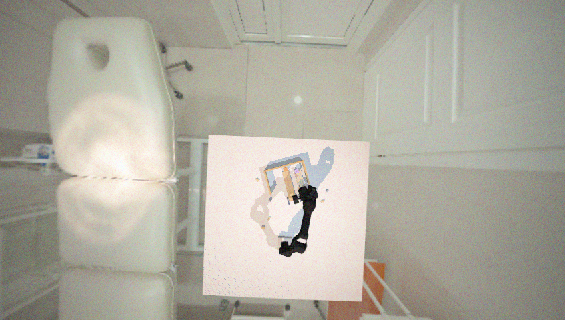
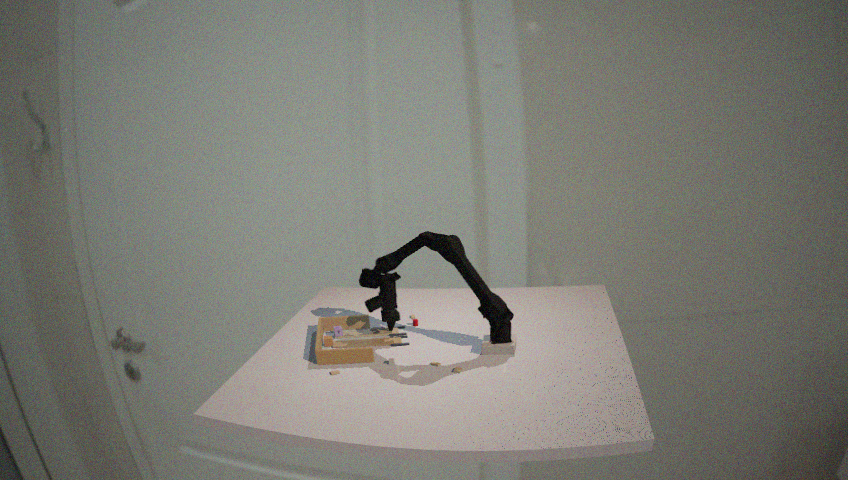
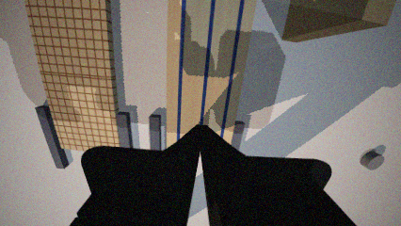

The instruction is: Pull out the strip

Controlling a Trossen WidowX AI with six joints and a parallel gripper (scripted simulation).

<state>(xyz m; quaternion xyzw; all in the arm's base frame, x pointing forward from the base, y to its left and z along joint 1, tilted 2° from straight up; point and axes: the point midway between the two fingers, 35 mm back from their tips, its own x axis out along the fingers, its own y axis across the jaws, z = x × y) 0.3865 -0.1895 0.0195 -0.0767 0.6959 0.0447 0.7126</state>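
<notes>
My gripper tip is now 9 cm past the small red block, 6 cm to the left of it and 1 cm below it. The rest, counted from my gripper tip: strip 7 cm ahead, 11 cm to the left; then small grey cylinder 1 cm ahead, 19 cm to the right.
</notes>
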